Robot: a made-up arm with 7 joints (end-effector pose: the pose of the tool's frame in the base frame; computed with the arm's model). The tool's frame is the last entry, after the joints. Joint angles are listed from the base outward.
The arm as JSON. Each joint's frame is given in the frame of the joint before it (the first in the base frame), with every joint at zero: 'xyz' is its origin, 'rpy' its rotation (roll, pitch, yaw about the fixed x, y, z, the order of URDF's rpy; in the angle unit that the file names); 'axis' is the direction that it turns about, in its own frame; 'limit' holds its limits. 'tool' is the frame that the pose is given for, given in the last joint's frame.
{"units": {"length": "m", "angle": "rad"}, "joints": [
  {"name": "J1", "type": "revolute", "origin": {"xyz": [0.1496, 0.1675, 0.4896], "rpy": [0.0, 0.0, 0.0]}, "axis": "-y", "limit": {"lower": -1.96, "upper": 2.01}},
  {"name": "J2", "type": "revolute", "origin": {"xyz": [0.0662, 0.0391, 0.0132], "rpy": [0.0, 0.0, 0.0]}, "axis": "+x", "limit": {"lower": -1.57, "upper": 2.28}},
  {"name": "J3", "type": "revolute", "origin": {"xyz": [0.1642, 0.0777, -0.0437], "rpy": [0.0, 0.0, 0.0]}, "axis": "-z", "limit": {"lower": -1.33, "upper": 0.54}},
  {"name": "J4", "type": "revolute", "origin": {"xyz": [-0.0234, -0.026, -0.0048], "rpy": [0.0, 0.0, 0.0]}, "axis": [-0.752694, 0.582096, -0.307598], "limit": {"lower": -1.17, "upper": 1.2}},
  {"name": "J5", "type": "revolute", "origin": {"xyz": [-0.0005, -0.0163, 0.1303], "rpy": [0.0, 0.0, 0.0]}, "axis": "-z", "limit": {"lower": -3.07, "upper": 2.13}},
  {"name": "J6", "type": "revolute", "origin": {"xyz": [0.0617, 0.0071, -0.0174], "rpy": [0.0, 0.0, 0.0]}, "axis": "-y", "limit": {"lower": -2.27, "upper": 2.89}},
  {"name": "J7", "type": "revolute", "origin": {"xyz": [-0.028, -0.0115, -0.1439], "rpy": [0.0, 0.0, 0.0]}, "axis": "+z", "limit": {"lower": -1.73, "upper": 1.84}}
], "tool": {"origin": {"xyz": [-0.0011, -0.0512, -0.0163], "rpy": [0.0, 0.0, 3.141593]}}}
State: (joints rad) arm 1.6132 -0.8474 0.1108 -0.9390 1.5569 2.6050 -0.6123
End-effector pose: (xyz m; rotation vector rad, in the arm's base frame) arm -0.0241 0.0079 0.6244 -1.6266 -0.0684 -1.9129
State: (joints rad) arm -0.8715 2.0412 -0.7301 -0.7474 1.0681 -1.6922 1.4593
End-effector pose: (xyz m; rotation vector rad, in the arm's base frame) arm 0.2200 0.1903 0.3441 1.1147 2.1084 0.8031
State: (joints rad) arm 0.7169 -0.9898 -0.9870 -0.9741 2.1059 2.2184 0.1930
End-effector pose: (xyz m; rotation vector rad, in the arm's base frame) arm 0.3607 0.0062 0.8381 -2.1995 1.3961 0.6897
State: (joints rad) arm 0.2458 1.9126 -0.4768 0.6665 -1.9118 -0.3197 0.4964
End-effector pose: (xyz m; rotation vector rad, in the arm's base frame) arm 0.3773 0.2854 0.6279 1.0765 -0.0391 -0.2457
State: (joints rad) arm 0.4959 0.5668 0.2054 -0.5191 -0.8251 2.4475 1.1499
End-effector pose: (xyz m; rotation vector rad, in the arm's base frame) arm 0.2444 0.1084 0.8014 -2.6408 0.2892 -0.3663
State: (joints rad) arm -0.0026 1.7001 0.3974 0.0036 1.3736 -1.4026 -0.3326
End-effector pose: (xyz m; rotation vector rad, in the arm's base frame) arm 0.3118 0.1040 0.6508 2.4585 -1.6918 -0.2101
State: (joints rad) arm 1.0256 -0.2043 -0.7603 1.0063 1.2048 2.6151 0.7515
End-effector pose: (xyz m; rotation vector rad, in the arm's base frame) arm 0.1583 0.4113 0.8614 -1.3782 2.5388 -1.2327
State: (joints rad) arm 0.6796 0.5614 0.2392 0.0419 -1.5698 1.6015 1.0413
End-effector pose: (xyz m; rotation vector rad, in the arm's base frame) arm 0.2387 0.3786 0.8355 2.1653 0.0600 0.1468
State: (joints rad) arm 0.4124 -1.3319 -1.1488 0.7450 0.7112 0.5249 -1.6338
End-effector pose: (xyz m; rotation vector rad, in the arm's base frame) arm 0.4719 0.1321 0.6070 -2.1559 1.0648 1.2381
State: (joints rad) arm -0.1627 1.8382 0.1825 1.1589 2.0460 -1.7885 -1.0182
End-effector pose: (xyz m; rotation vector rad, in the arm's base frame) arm 0.5605 0.1629 0.6218 2.1499 0.1557 -1.0399
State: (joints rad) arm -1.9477 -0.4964 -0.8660 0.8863 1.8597 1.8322 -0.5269
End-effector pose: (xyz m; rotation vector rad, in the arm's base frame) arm 0.2577 0.2629 0.1750 1.0487 -0.4743 -1.9838
